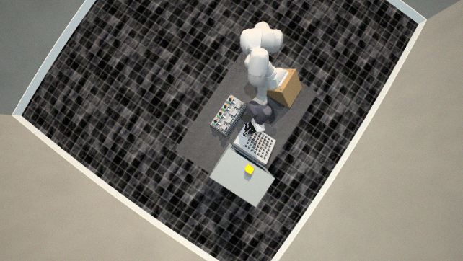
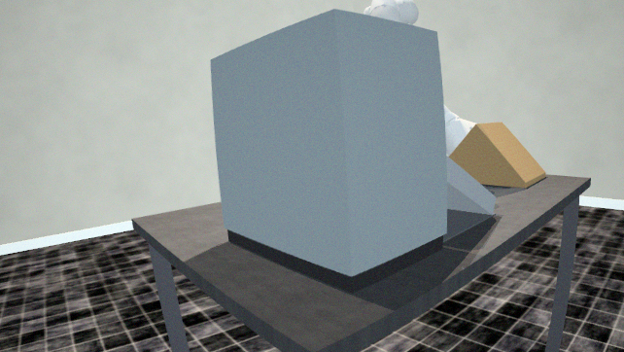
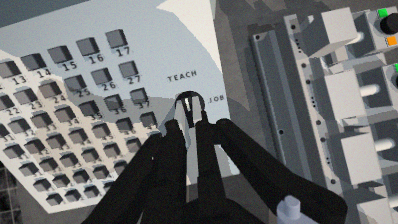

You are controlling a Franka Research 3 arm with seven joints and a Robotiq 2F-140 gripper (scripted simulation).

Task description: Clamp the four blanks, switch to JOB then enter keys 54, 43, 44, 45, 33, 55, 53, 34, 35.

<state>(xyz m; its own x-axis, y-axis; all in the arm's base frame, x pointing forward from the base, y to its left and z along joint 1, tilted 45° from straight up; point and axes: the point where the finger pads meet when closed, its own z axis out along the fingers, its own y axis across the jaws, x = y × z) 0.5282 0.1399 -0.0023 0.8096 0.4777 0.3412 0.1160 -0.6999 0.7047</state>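
Right now my hand is 2 cm short of the black selector knob and 2 cm above it. Also, from my hand: keypad 12 cm to the left, 7 cm below, 2 cm ahead.
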